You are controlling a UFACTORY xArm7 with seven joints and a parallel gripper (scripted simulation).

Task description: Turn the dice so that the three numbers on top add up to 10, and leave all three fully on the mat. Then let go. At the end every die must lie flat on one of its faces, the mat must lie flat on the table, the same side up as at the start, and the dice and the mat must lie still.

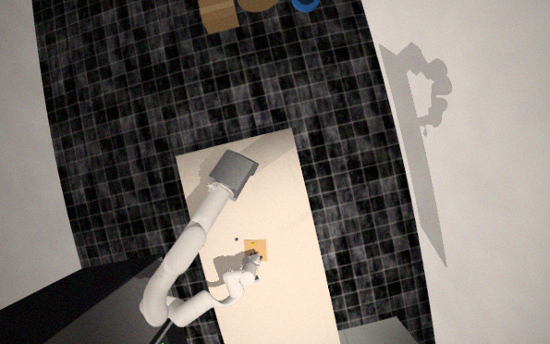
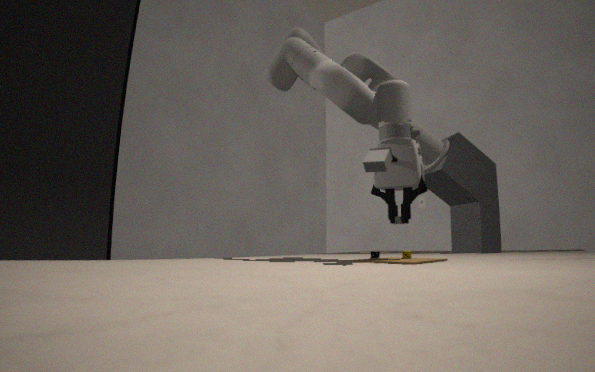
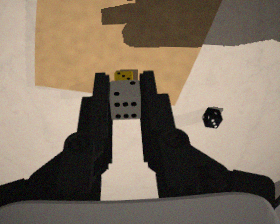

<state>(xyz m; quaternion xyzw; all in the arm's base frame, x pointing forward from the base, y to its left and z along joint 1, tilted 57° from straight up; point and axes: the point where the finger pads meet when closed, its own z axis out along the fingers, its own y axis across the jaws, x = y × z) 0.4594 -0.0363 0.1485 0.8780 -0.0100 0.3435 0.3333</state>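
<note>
Now: the tan mat 10 cm below my hand. Round my hand: pale die 1 cm below; then yellow die 4 cm behind, 2 cm to the left, 9 cm below; then black die 12 cm behind, 6 cm to the right, 9 cm below.
</note>
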